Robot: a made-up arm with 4 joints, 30 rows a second.
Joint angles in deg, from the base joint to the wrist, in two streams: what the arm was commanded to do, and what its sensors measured. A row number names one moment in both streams.
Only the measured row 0 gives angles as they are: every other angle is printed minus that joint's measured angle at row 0.
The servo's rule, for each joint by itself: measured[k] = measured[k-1] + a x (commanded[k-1-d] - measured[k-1]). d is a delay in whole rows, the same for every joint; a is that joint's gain. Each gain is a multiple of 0.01, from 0.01 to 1. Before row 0 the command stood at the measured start. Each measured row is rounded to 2 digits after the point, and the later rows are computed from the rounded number. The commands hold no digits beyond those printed.
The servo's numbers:
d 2
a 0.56 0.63 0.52 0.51
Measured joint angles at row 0: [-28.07, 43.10, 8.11, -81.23]
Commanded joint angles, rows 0 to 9: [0.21, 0.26, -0.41, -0.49]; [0.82, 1.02, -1.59, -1.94]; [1.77, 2.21, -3.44, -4.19]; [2.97, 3.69, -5.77, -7.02]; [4.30, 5.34, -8.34, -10.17]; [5.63, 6.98, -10.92, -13.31]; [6.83, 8.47, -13.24, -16.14]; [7.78, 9.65, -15.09, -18.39]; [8.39, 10.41, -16.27, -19.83]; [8.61, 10.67, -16.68, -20.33]
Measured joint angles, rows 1 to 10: [0.00, 0.00, 0.00, 0.00]; [0.00, 0.00, 0.00, 0.00]; [0.12, 0.16, -0.21, -0.25]; [0.51, 0.70, -0.93, -1.11]; [1.22, 1.65, -2.24, -2.68]; [2.20, 2.94, -4.08, -4.89]; [3.38, 4.45, -6.30, -7.58]; [4.64, 6.04, -8.70, -10.50]; [5.87, 7.57, -11.06, -13.38]; [6.94, 8.88, -13.16, -15.94]
